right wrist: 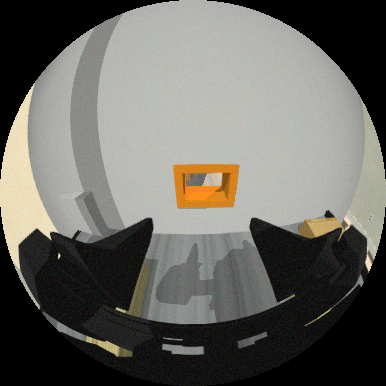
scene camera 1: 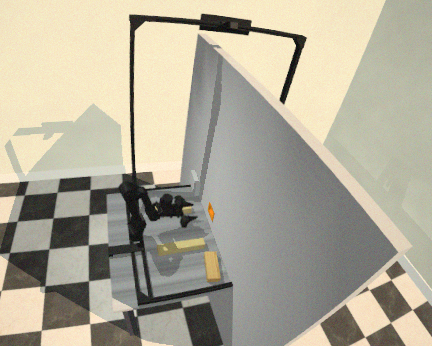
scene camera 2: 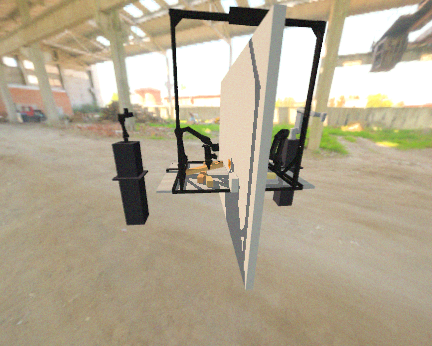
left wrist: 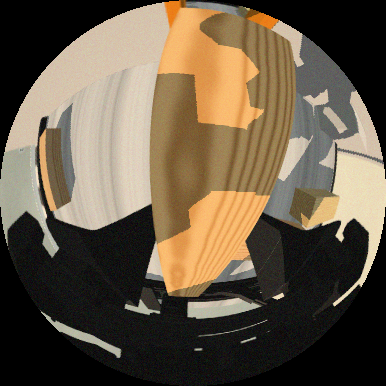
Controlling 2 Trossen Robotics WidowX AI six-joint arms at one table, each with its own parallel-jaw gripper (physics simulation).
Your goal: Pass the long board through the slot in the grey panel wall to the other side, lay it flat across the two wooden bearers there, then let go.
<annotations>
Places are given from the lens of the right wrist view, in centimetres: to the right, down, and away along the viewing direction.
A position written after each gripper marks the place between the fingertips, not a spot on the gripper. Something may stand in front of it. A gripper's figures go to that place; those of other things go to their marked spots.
right gripper [right wrist: 202,223]: 1, 2, 10
orange-framed slot [right wrist: 221,195]: 5, 0, 21
</annotations>
